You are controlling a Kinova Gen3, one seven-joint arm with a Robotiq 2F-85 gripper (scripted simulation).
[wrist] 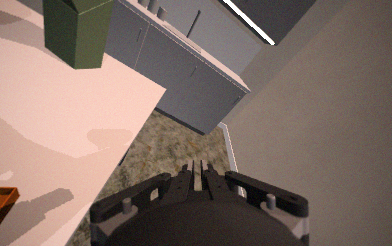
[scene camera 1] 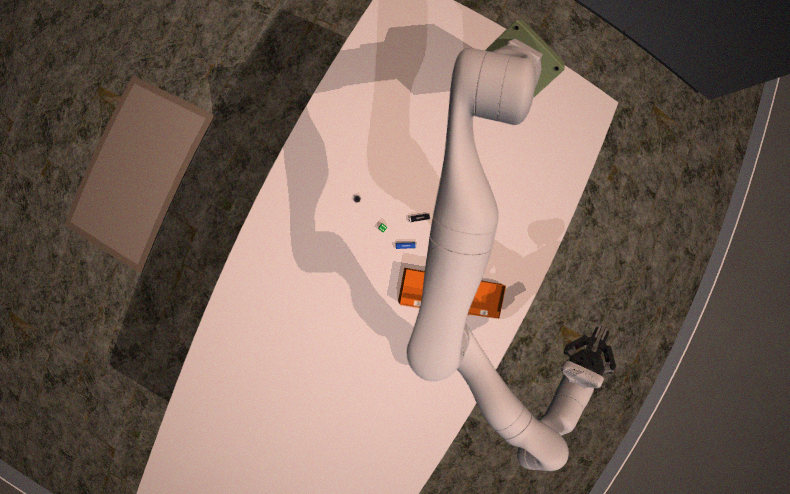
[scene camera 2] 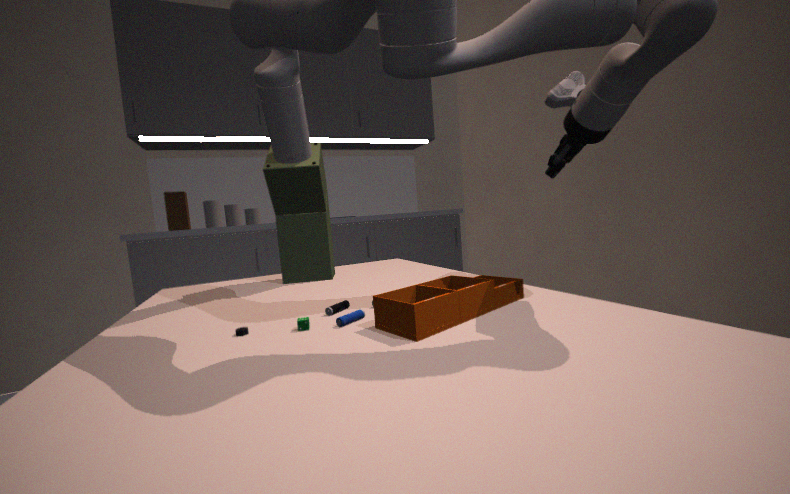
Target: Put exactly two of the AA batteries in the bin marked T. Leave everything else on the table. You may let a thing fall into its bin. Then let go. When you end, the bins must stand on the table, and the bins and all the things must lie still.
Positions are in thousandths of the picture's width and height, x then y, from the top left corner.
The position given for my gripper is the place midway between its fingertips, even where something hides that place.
I see my gripper (scene camera 2: 698, 351) and an orange bin (scene camera 2: 527, 633).
The orange bin also shows in scene camera 1 (scene camera 1: 620, 600). My gripper is seen too in the wrist view (wrist: 504, 681) and in scene camera 1 (scene camera 1: 764, 665).
